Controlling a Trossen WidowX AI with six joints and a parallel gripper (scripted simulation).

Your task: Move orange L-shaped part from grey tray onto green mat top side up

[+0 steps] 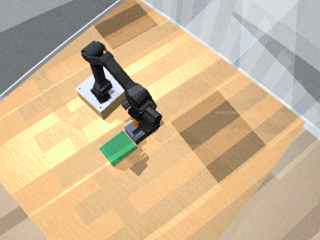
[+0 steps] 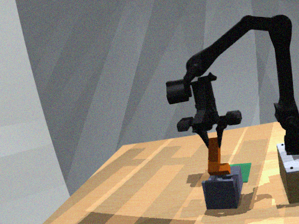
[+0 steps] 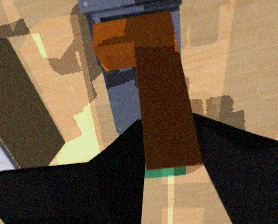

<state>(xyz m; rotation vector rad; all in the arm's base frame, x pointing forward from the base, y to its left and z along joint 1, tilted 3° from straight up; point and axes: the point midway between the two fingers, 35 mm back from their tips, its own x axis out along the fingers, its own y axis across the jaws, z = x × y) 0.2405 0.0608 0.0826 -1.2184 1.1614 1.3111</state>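
My gripper tip is 14 cm to the left of the green mat and 17 cm above it. From my gripper tip the other things lie so: orange L-shaped part: 2 cm behind, 3 cm to the left, 3 cm below.
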